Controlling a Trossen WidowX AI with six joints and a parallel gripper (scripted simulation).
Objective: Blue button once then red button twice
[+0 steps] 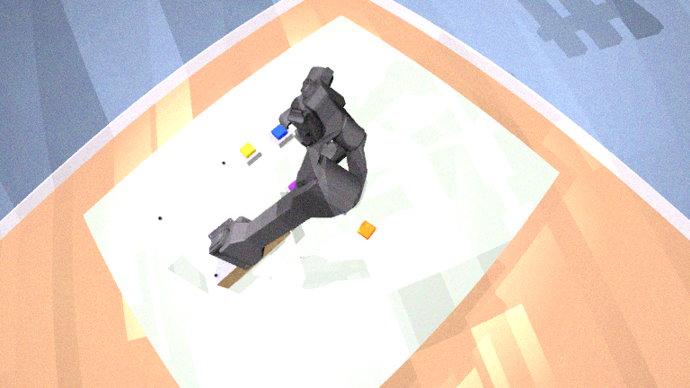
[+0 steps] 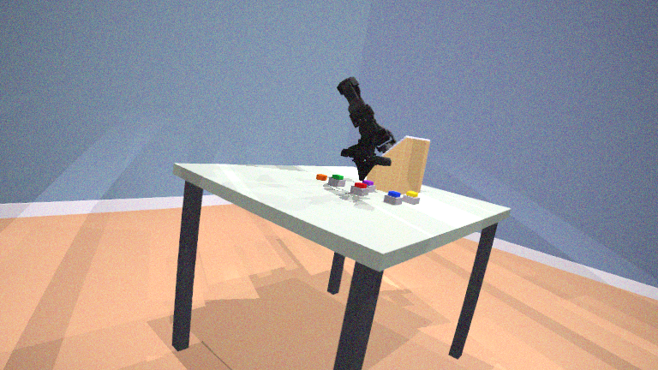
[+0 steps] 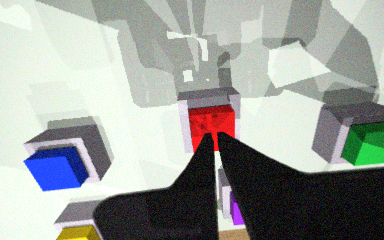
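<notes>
Now: the red button 20 mm below my gripper tip. From my gripper tip the other things lie so: purple button (90 mm behind, 30 mm to the right, 20 mm below); green button (130 mm to the right, 30 mm behind, 20 mm below); blue button (130 mm to the left, 30 mm behind, 20 mm below).
</notes>
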